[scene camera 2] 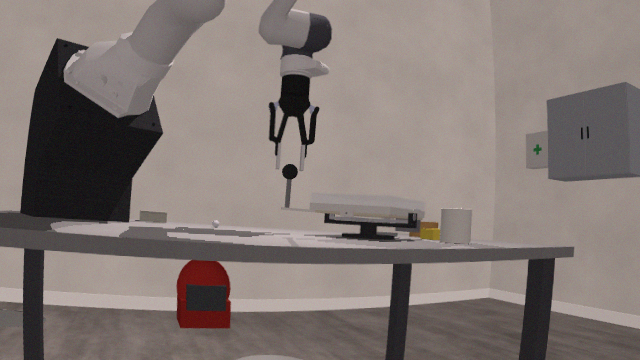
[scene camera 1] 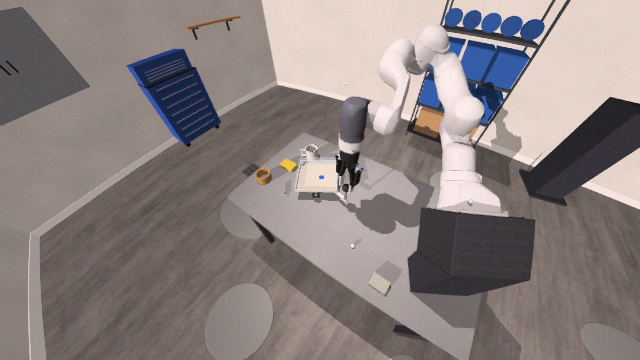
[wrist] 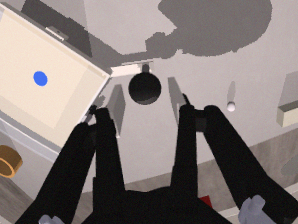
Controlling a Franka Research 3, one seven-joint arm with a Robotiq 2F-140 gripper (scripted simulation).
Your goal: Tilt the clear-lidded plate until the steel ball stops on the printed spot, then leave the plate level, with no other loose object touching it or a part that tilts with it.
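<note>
The gripper (scene camera 2: 289, 169) is visible in the scene, and the wrist view shows the gripper as well (wrist: 145, 91). There is also a clear-lidded plate (scene camera 1: 314, 174), which appears in the wrist view too (wrist: 55, 83). A white mug (scene camera 2: 455, 227) is visible as well, though in the wrist view the mug is out of frame.
</note>
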